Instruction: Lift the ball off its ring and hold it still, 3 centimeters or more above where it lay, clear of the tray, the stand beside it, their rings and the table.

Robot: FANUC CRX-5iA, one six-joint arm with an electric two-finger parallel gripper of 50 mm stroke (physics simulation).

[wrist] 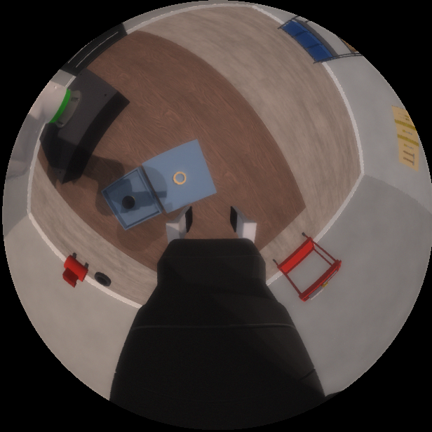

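Observation:
The ball [128,202], dark and round, lies inside the walled blue-grey tray [114,211], left of the picture's middle. The ring under it cannot be made out. The stand [200,162], a flat light-blue block, is right beside the tray and bears an empty orange-yellow ring [173,178]. My gripper [211,213] is open, with nothing between its fingers. In the picture it is to the right of the tray and ball and just below the stand's lower right corner, apart from the ball.
The tray and the stand are on a brown wooden table [240,150]. The robot's dark base [107,107] and pale arm [37,107] are at the upper left. A shadow falls across the tray and part of the stand. A red cart [295,256] is on the floor beyond the table at the lower right.

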